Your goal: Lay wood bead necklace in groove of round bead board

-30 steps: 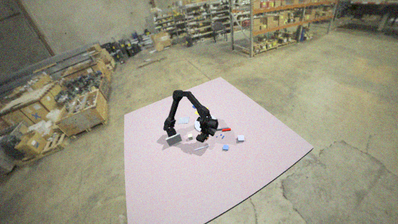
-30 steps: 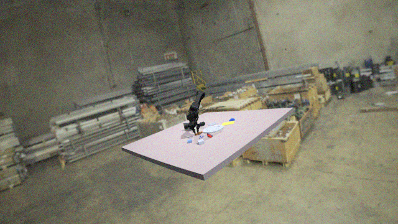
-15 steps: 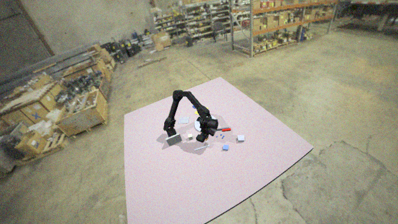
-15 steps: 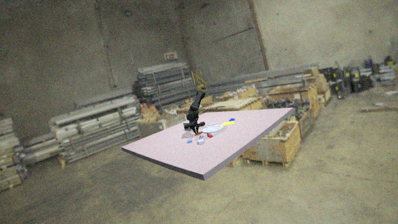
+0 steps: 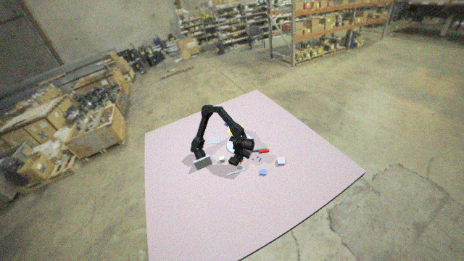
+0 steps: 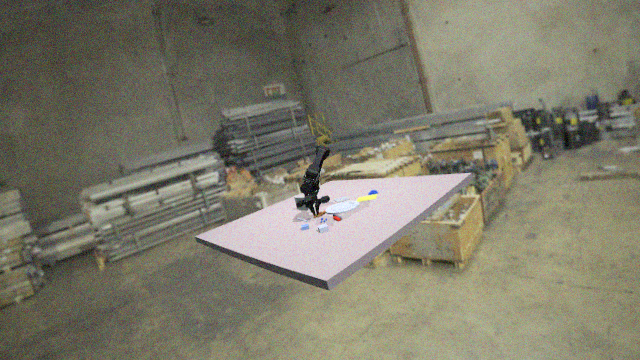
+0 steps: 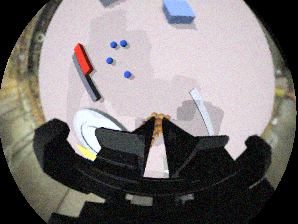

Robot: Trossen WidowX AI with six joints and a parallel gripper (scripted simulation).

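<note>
Right now my gripper tip is 6 cm to the left of the white stick, 6 cm past it and 1 cm above it. From my gripper tip the other things lie so: cream cube 12 cm behind, 6 cm to the left, 1 cm above; red-handled tool 16 cm ahead, 2 cm to the left; blue block 14 cm to the right, 9 cm ahead.
</note>
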